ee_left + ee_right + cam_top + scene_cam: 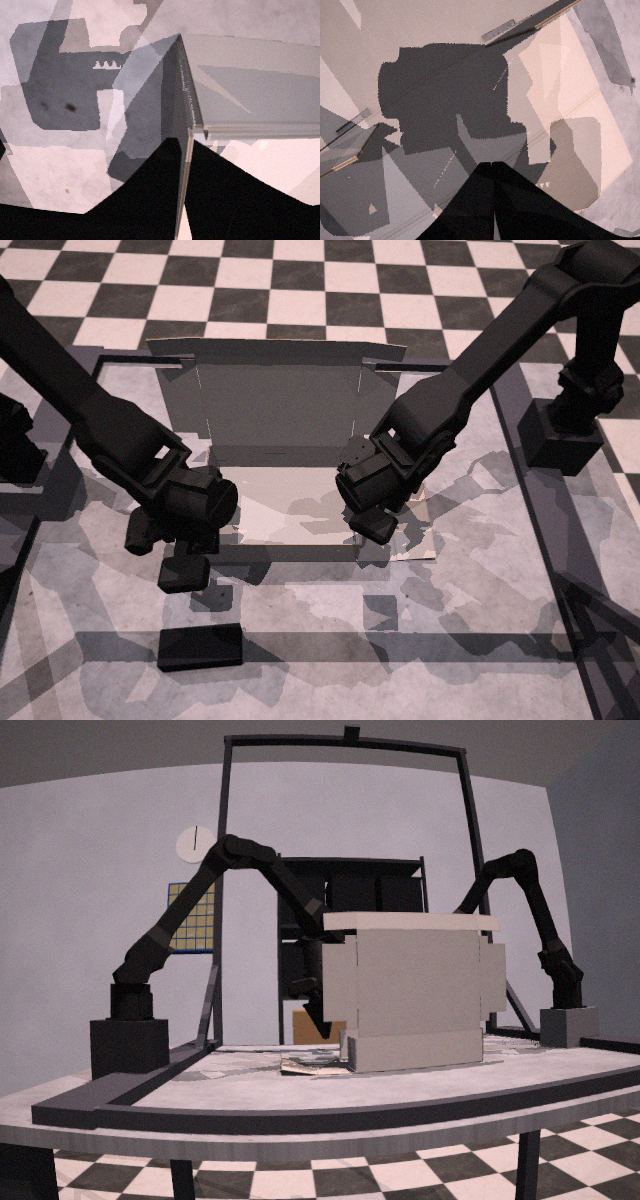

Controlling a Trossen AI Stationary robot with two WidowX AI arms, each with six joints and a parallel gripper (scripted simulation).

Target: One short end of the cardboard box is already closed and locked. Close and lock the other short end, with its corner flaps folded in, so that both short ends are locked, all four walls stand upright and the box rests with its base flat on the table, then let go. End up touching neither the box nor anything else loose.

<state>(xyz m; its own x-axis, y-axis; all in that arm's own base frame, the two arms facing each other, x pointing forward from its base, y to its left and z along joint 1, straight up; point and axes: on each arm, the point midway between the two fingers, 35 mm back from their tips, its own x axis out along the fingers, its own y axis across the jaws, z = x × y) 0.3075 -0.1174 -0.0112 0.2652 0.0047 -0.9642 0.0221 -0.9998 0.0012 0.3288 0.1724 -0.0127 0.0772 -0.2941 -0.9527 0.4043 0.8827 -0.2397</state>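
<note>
My left gripper is now 140 mm past the black block, 20 mm to the right of it and 60 mm above it.
</note>
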